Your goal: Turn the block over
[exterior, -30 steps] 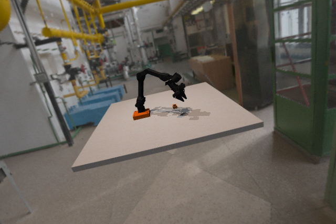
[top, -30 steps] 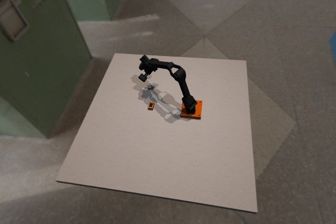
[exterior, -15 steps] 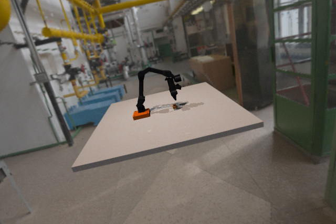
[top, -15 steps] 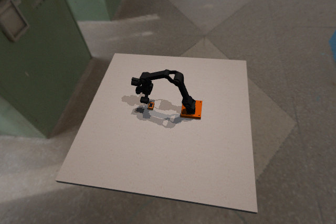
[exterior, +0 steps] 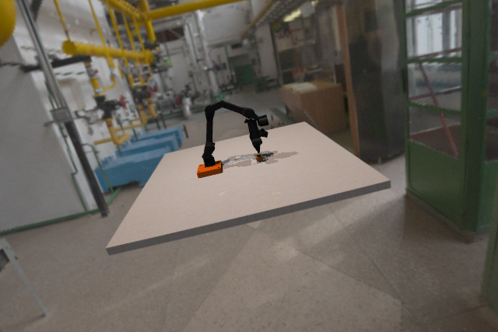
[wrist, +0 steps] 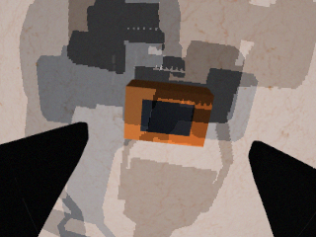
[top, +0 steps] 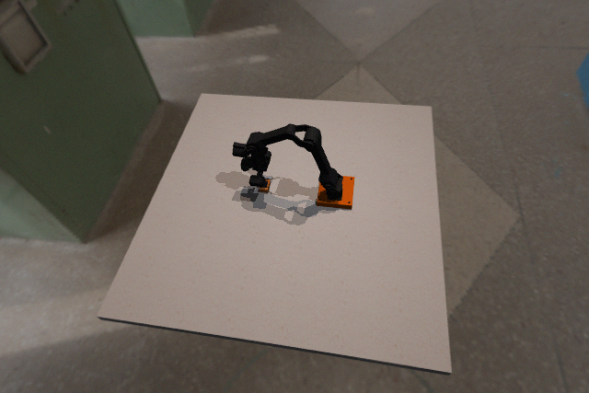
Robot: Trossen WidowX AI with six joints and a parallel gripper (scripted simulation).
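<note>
The orange block is 4 cm below my gripper tip.
</note>
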